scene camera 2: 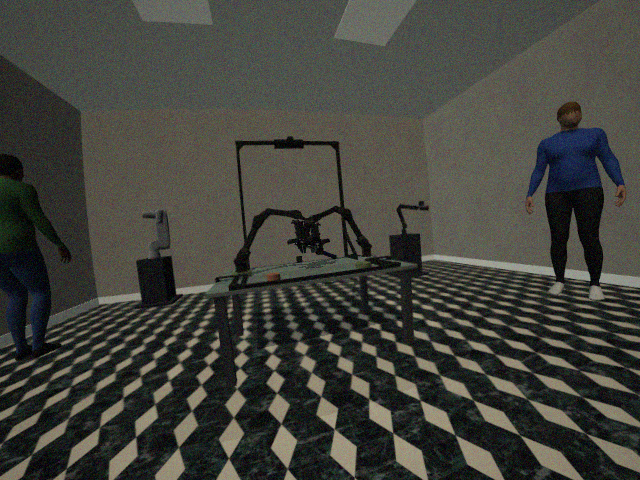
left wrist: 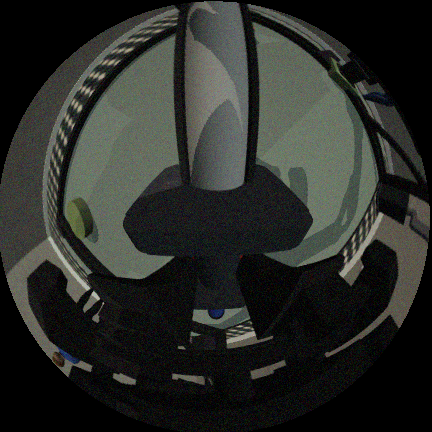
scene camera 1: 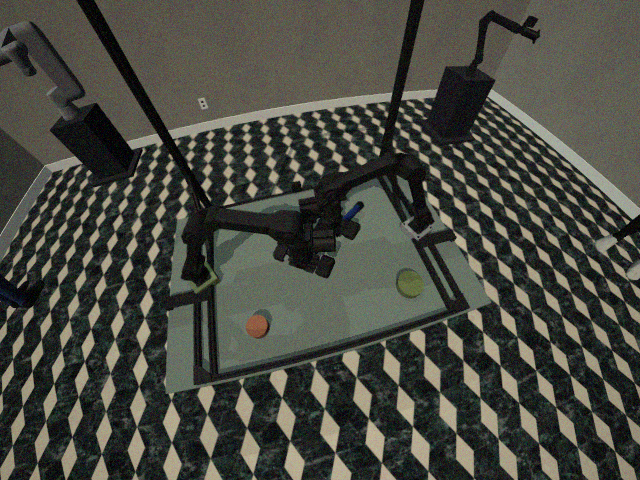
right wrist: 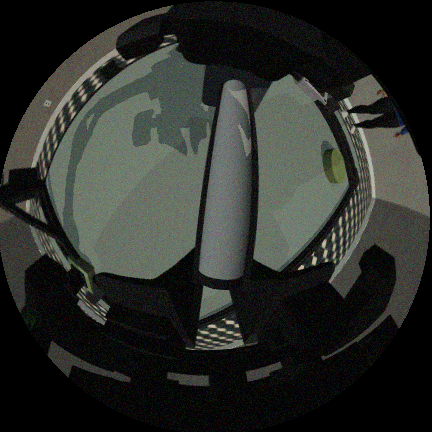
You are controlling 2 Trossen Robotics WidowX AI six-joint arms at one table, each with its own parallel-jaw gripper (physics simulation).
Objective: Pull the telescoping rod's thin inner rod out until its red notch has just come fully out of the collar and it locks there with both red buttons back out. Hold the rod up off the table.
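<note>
The rod's grey inner rod (left wrist: 215, 125) (right wrist: 225, 200) extends from the dark collar (left wrist: 217, 215) and has a black band at its end. Two small red spots show beside the collar's lower edge in the left wrist view; whether the buttons are fully out is unclear. No red notch shows. The blue outer end (scene camera 1: 353, 210) (scene camera 2: 325, 253) (left wrist: 216, 312) sticks out beyond my left gripper (left wrist: 213, 244), which is shut on the dark outer tube behind the collar. My right gripper (right wrist: 212, 246) is shut on the inner rod's far end. The rod is held above the table.
An orange disc (scene camera 1: 256, 326) (scene camera 2: 273, 276) lies on the table at the front left in scene camera 1. A yellow-green disc (scene camera 1: 410, 283) (left wrist: 77, 218) (right wrist: 337, 166) lies near the right edge. Black rails border the table. Both wrists are close together above its middle.
</note>
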